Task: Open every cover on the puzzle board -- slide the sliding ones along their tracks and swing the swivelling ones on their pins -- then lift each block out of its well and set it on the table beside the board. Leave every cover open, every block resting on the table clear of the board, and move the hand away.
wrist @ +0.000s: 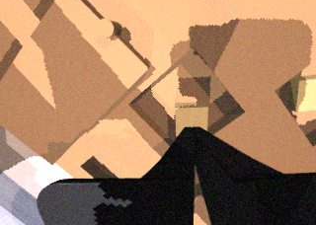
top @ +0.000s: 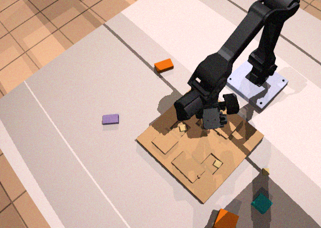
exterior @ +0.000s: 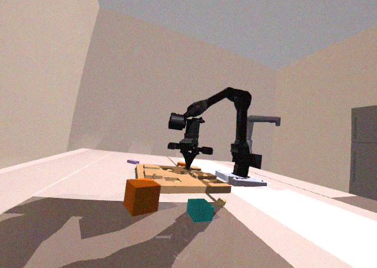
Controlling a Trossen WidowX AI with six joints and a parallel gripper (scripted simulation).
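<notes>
My gripper tip is 50 mm short of the tan puzzle board, 10 mm to the right of it and 20 mm above it. The rest, counted from my gripper tip: purple block (210 mm ahead, 250 mm to the right, 30 mm below); then flat orange block (80 mm behind, 260 mm to the right, 30 mm below); then cyan block (90 mm ahead, 300 mm to the left, 20 mm below).
</notes>
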